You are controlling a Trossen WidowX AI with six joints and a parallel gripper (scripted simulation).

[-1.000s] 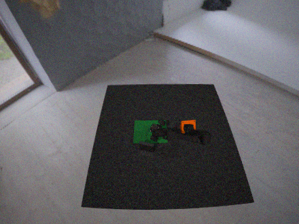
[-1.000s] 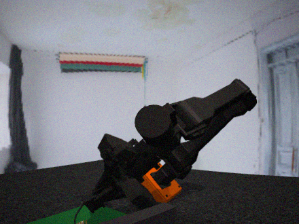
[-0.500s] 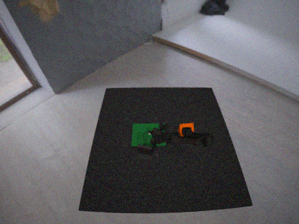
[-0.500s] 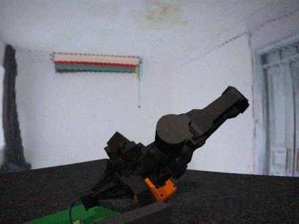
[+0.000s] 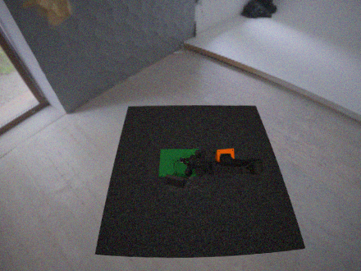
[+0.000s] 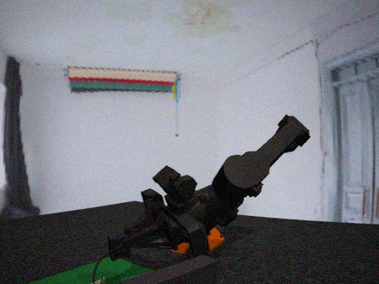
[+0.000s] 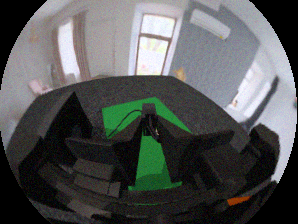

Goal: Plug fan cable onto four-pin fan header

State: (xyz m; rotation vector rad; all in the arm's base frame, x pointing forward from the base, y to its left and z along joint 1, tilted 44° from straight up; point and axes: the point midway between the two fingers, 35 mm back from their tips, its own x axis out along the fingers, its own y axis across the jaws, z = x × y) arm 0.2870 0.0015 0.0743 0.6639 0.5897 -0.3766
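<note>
The pale four-pin header lies 1 cm ahead of my gripper tip, 6 cm to the right of it and 11 cm below it. The rest, counted from my gripper tip: dark fan plug 1 cm below; black fan 6 cm ahead, 12 cm to the left, 5 cm below; green board 2 cm ahead, 5 cm to the right, 12 cm below.
</note>
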